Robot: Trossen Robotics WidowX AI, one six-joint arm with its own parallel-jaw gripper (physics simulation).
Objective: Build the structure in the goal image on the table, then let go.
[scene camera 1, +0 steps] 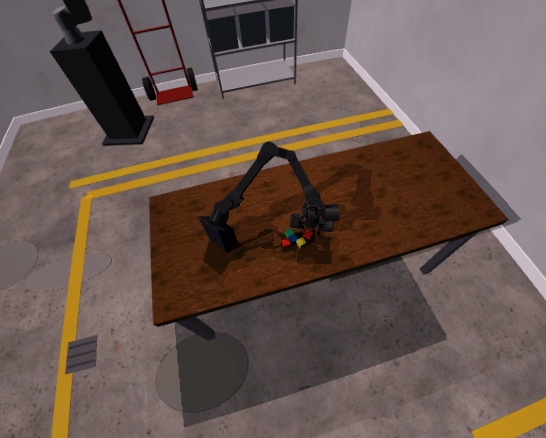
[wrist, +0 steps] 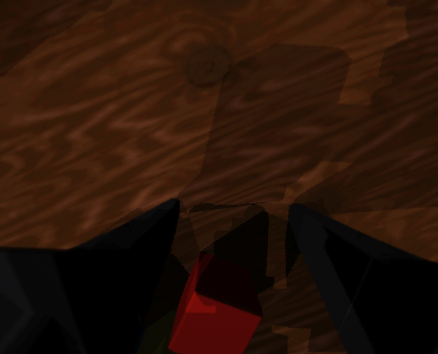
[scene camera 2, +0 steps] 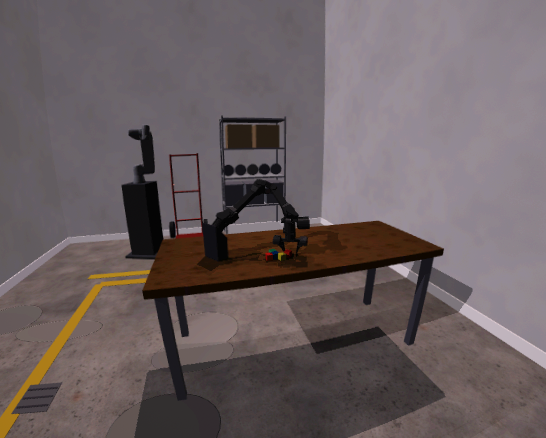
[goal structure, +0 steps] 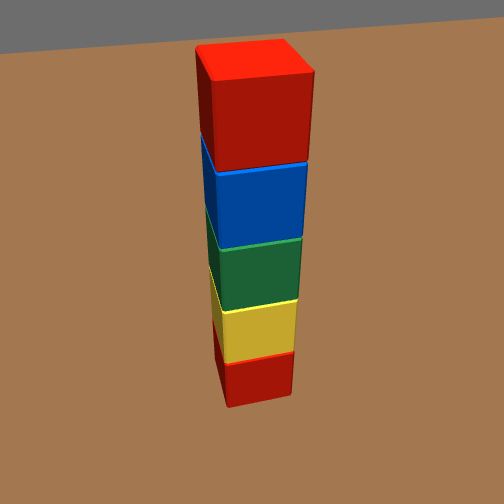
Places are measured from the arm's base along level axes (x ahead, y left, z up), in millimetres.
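Pixels of known places: gripper, between the fingertips: (scene camera 1: 310, 228) (wrist: 234, 208); arm's base, origin of its link: (scene camera 1: 216, 222) (scene camera 2: 214, 230).
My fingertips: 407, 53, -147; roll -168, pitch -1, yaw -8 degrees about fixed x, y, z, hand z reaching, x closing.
Note:
Ahead of a thing's pixels: the offset from my fingertips to its top centre, as dx, dy, dz. Level surfaces: height alone.
A red cube @[-16, -46, +32] (scene camera 1: 308, 234) (scene camera 2: 288, 253) (wrist: 217, 325) sits at the right end of a tight group of small cubes on the table. A yellow cube @[-49, -84, +32] (scene camera 1: 301, 243) (scene camera 2: 282, 257) (wrist: 159, 336) is beside it, mostly hidden by a finger in the wrist view. A blue cube @[-84, -66, +32] (scene camera 1: 293, 239) (scene camera 2: 275, 255) is in the middle, a green cube @[-99, -37, +32] (scene camera 1: 289, 233) (scene camera 2: 272, 251) behind it, and another red cube @[-116, -86, +32] (scene camera 1: 285, 243) (scene camera 2: 269, 257) at the left. My gripper (scene camera 1: 310, 229) (scene camera 2: 290, 251) (wrist: 234, 208) points down over the right red cube. Its fingers are partly open, with gaps beside that cube.
The brown table @[dz -1] (scene camera 1: 200, 285) (scene camera 2: 200, 279) carries the arm's black base (scene camera 1: 220, 236) (scene camera 2: 215, 242) left of the cubes. Behind the table stand a black pedestal (scene camera 1: 100, 85) (scene camera 2: 142, 217) with another arm, a red hand truck (scene camera 1: 174, 95) and a shelf rack (scene camera 2: 253, 120).

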